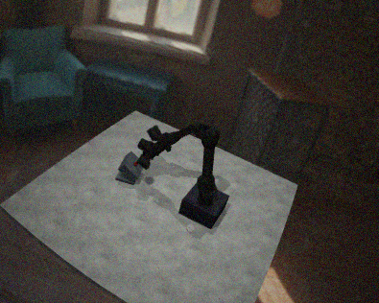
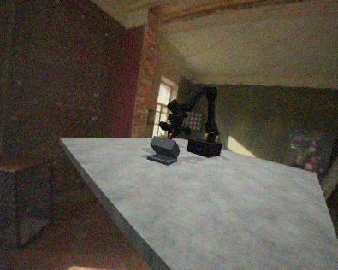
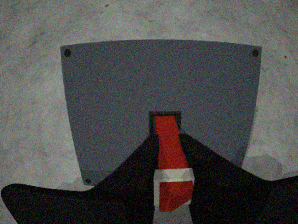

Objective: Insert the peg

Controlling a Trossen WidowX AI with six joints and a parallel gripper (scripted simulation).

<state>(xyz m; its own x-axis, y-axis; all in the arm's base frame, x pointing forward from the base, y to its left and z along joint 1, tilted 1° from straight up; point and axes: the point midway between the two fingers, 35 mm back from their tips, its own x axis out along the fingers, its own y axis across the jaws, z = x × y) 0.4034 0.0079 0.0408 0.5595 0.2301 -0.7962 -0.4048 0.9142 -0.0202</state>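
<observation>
Right now my gripper tip is 3 cm short of the sloped panel, 1 cm to the right of it and 4 cm above it. Also, from my gripper tip: red peg 1 cm behind, 1 cm above.
</observation>
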